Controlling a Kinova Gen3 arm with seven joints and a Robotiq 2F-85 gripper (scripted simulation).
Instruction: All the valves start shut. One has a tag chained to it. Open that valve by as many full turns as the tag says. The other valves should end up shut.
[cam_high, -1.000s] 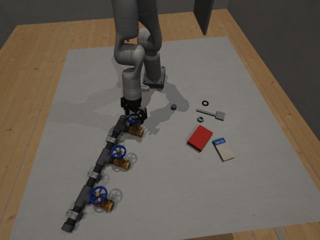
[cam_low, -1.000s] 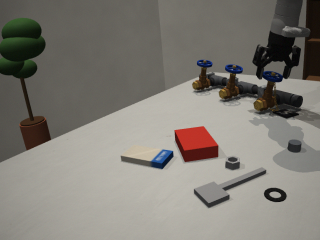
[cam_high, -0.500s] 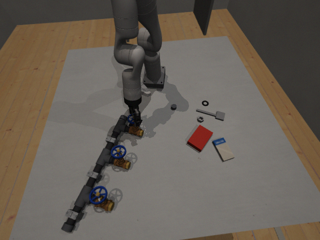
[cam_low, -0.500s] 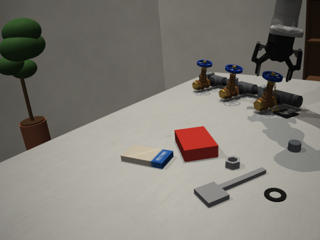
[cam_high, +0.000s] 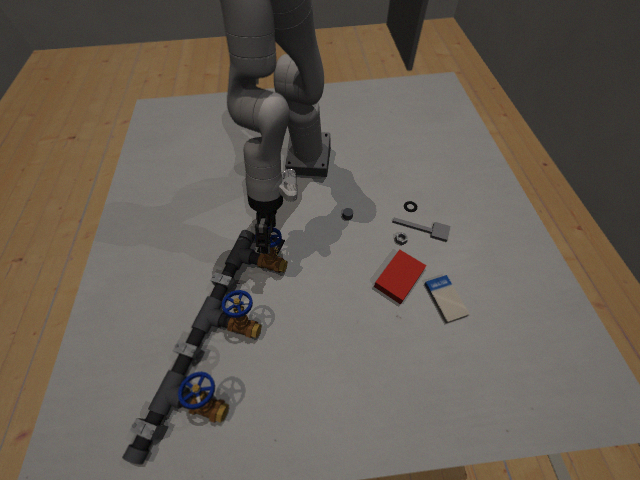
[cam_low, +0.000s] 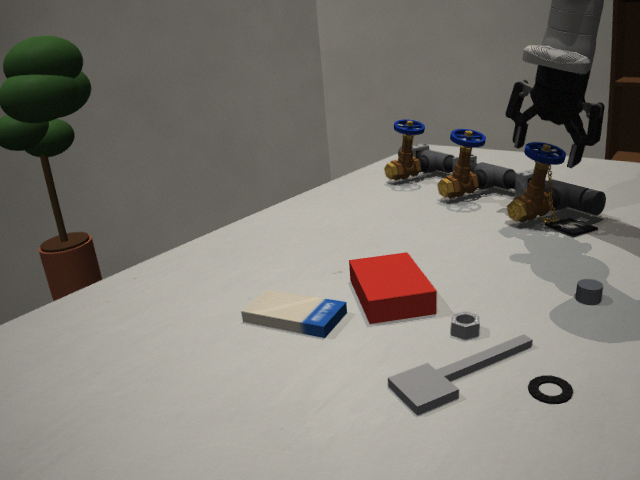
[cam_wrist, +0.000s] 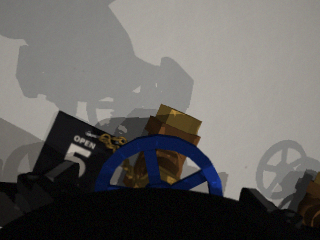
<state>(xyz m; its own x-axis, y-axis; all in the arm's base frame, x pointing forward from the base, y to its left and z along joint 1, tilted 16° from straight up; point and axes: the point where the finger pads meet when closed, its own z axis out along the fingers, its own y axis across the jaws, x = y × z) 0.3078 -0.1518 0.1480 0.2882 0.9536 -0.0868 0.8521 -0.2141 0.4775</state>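
Now: hand 120 mm above the black tag and 40 mm past it. From my hand the other things lie so: red block 310 mm to the left, 130 mm ahead, 110 mm below; then small grey cylinder 230 mm to the left, 110 mm below, 100 mm behind; then grey paddle-shaped tool 440 mm to the left, 120 mm below.
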